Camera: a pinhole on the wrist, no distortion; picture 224 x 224 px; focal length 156.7 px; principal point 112.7 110.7 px. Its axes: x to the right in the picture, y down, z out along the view. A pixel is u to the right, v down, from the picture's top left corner.
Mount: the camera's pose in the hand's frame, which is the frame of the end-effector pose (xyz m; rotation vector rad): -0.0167 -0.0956 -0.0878 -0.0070 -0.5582 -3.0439
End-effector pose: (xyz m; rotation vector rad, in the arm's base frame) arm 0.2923 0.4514 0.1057 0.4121 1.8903 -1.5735
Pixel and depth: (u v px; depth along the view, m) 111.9 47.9 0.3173
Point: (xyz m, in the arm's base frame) 0.4355 0.3297 0.0035
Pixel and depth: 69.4 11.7 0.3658
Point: 0.4389 0.3361 -0.1481
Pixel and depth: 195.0 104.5 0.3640
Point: 0.5400 0.2533 0.1914
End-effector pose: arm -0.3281 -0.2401 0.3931 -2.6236 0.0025 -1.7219
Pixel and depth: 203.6 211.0 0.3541
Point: -0.1135 -0.0478 0.0689
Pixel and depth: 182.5 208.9 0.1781
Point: -0.2551 -0.0993 0.2623
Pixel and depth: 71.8 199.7 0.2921
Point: -0.0788 -0.0964 0.3575
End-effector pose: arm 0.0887 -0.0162 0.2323 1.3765 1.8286 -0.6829
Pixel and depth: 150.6 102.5 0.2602
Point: 0.1437 -0.1775 0.2090
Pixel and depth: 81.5 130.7 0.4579
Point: 0.1786 -0.2469 -0.0400
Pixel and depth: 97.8 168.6 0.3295
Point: 0.0613 -0.2345 0.0608
